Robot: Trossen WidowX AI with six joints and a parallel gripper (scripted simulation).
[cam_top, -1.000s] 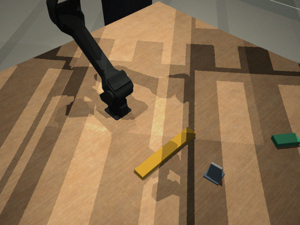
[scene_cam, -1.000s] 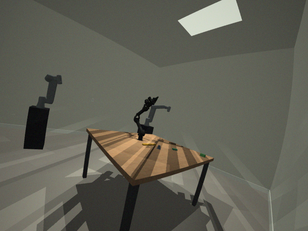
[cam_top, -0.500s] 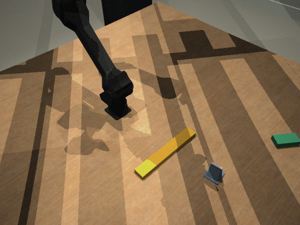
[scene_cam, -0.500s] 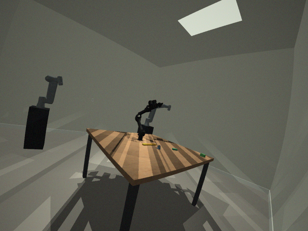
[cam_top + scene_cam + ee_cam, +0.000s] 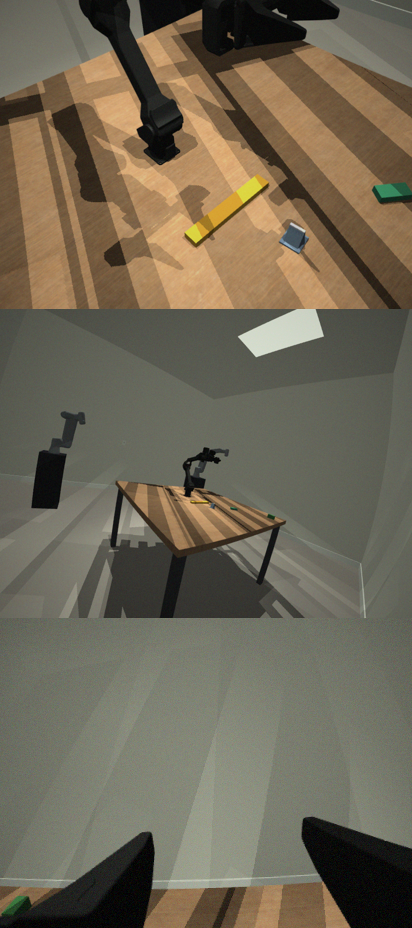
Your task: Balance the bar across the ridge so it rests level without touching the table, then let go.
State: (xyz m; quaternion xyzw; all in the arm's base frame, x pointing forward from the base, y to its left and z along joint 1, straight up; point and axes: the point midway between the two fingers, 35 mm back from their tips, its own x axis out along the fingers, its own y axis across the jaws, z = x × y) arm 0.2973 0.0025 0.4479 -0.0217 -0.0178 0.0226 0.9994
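My gripper tip is now 100 mm past the yellow bar, 10 mm to the left of it and 440 mm above it.
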